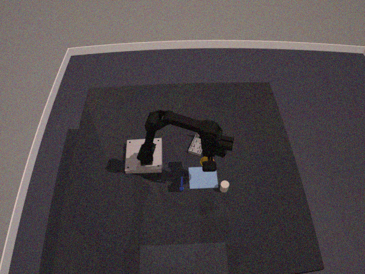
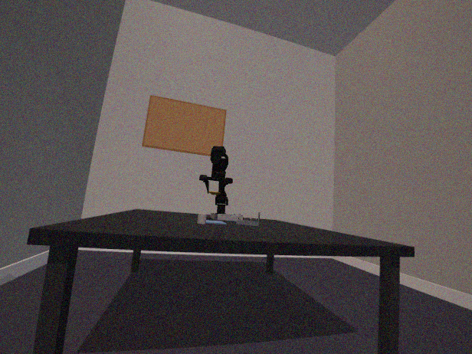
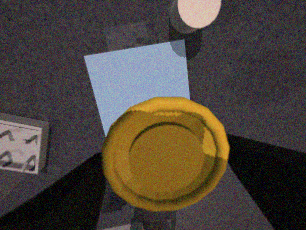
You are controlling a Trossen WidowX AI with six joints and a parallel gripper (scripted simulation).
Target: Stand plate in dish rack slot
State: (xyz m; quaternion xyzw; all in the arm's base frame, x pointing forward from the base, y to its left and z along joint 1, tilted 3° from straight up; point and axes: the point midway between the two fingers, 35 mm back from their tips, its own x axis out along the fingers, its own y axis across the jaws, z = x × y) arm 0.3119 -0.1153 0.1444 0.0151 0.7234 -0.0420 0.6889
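Now: gripper tip 1 cm past the grey dish rack, 22 cm to the right of it and 14 cm above it. From my gripper tip the other things lie so: white cup: 9 cm ahead, 7 cm to the right, 13 cm below; then yellow plate: 1 cm above; then light blue mat: 1 cm behind, 1 cm to the left, 16 cm below.
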